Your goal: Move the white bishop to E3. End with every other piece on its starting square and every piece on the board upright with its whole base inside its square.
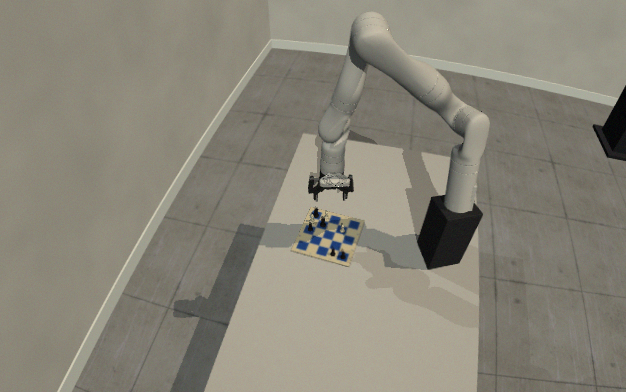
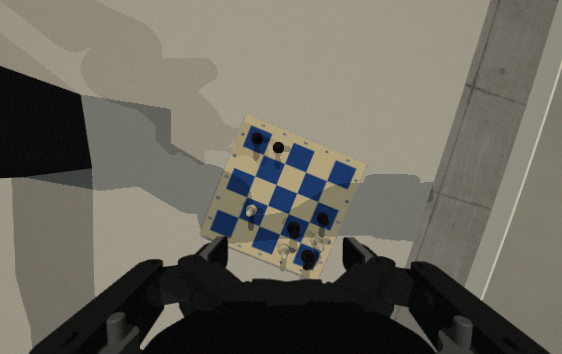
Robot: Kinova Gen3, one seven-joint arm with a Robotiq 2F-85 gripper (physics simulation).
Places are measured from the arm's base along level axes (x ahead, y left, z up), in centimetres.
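Pixels of known places: gripper, between the fingertips: [image 1: 330, 199] [image 2: 285, 249]; arm's base, origin of its link: [image 1: 457, 204].
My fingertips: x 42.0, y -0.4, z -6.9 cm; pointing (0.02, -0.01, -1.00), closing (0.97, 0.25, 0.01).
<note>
For each thing: its middle in the pictures, then the offset to it from my fingertips.
- chessboard, middle of its body: [image 2: 282, 199] [image 1: 328, 235] dz -19.7, dx -0.1, dy +0.5 cm
- black piece, middle of its body: [image 2: 256, 137] [image 1: 343, 254] dz -17.8, dx -6.8, dy +9.3 cm
The chessboard [image 1: 339, 237] [image 2: 291, 178] has blue and cream squares; its labels are too small to read. One white piece [image 1: 342, 228] [image 2: 251, 210] stands apart on a blue square. Two other white pieces stand near one corner among black ones: one white piece [image 1: 326, 215] [image 2: 284, 250] near the board's edge, another white piece [image 1: 312, 218] [image 2: 317, 241] beside it across a black piece. I cannot tell which is the bishop. My gripper [image 1: 330, 198] [image 2: 285, 249] is open and empty, high above that end of the board, with no piece between its fingers.
Three black pieces, [image 1: 316, 212] [image 2: 307, 258] at the corner among them, stand near the two white ones. Two more black pieces stand at the opposite end, one black piece [image 1: 343, 255] [image 2: 256, 138] in the corner. The black arm pedestal [image 1: 447, 237] [image 2: 40, 127] is beside the board.
</note>
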